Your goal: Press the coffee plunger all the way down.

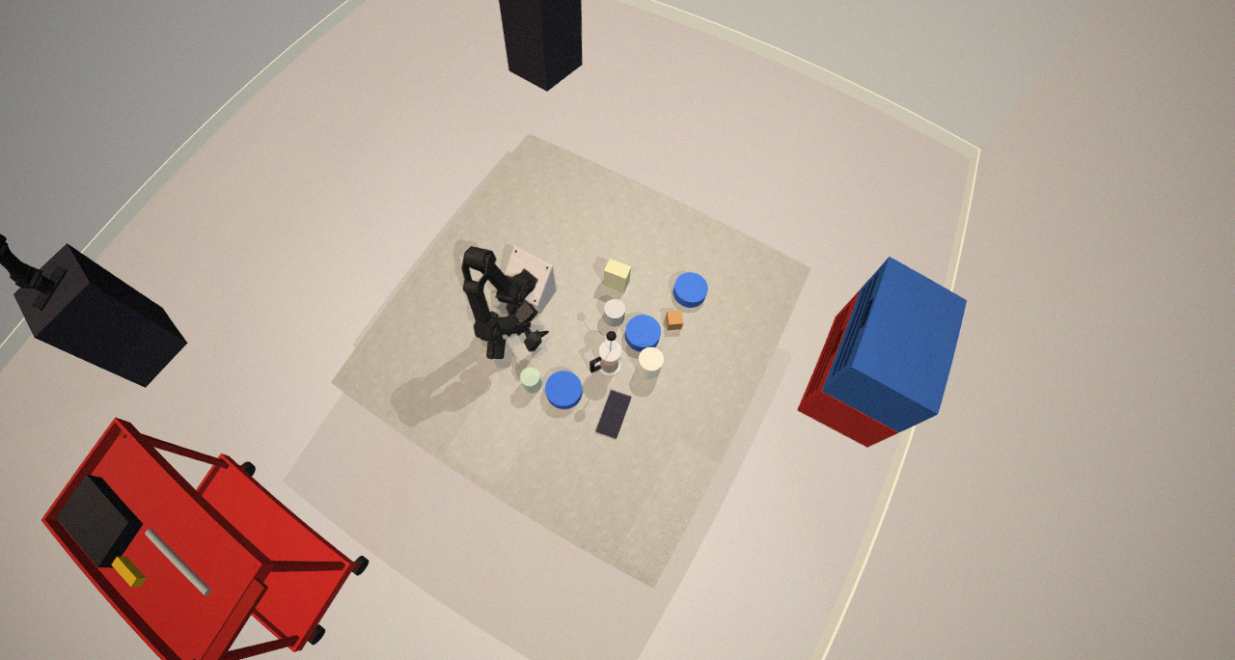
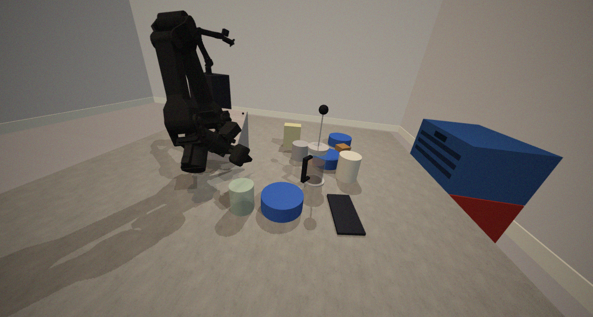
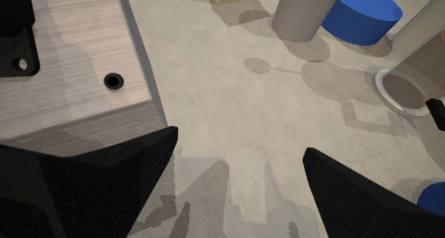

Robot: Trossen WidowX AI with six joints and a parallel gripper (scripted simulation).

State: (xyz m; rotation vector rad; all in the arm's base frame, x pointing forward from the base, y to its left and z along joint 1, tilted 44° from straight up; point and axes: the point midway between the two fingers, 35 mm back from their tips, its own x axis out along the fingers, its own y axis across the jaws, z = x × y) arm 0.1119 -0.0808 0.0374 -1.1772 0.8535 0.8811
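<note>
My gripper tip is 25 cm short of the glass coffee press, 7 cm below it and 2 cm to the right of it. Round my gripper tip: grey cylinder (19 cm to the left, 16 cm ahead, 2 cm below); then orange cube (34 cm ahead, 30 cm to the left, 3 cm below); then flat black slab (37 cm ahead, 9 cm to the right, 5 cm below).
</note>
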